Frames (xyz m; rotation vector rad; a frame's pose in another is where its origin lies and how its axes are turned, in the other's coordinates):
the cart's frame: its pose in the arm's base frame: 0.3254 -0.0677 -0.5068 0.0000 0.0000 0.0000
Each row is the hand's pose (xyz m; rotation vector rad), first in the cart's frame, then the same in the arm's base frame.
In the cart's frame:
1: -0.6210 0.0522 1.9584 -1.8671 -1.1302 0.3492
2: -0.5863 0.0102 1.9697 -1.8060 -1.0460 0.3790
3: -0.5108 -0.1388 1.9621 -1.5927 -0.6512 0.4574
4: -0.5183 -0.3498 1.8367 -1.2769 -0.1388 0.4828
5: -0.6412 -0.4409 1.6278 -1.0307 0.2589 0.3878
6: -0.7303 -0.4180 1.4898 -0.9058 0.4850 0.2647
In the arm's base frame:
1: -0.2956 -0.0155 1.4516 -1.8671 -1.1302 0.3492
2: -0.2609 -0.0575 1.4629 -1.8060 -1.0460 0.3790
3: -0.1854 -0.2065 1.4553 -1.5927 -0.6512 0.4574
4: -0.1929 -0.4175 1.3299 -1.2769 -0.1388 0.4828
5: -0.3158 -0.5086 1.1210 -1.0307 0.2589 0.3878
6: -0.4049 -0.4857 0.9830 -0.9058 0.4850 0.2647

